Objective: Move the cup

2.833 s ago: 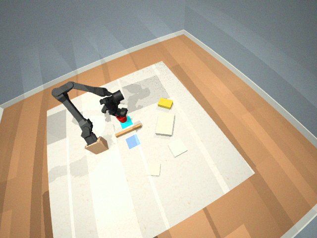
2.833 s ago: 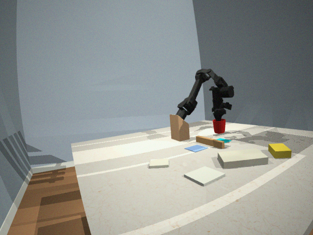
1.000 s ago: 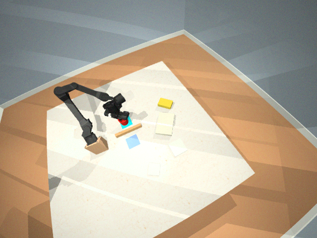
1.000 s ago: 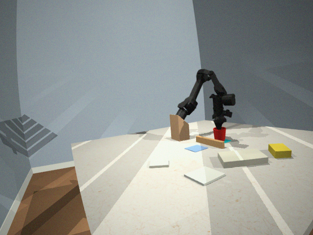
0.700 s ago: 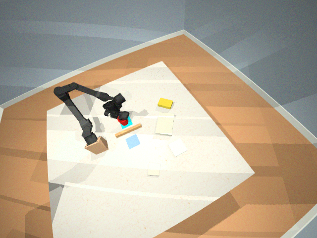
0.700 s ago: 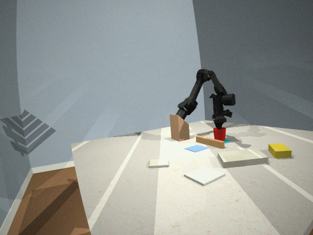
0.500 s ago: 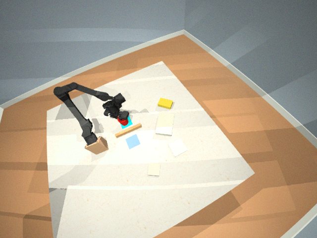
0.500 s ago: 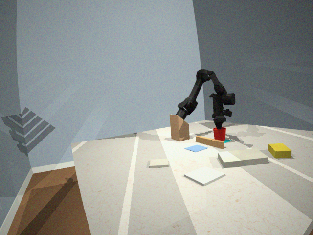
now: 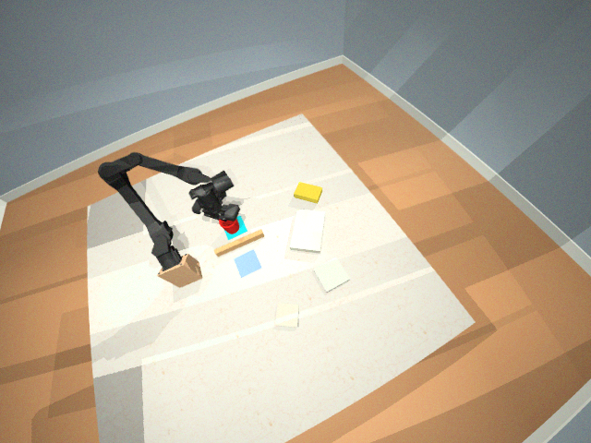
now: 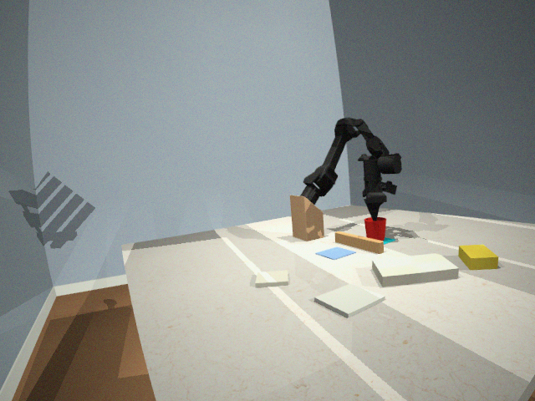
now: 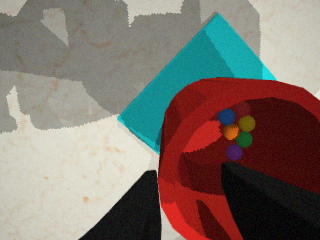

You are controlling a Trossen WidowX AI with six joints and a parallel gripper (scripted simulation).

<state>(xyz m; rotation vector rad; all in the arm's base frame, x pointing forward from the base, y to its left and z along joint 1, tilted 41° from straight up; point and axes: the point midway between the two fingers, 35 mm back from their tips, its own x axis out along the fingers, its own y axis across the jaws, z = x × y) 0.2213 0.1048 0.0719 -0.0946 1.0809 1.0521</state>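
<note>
Now: gripper tip 2 cm short of the red cup, 2 cm to the left of it and 3 cm above it. From my gripper tip the other things lie so: wooden bar (2 cm ahead, 11 cm to the right, 6 cm below); then light blue pad (1 cm ahead, 20 cm to the right, 7 cm below); then cyan pad (2 cm ahead, 2 cm to the right, 7 cm below).
</note>
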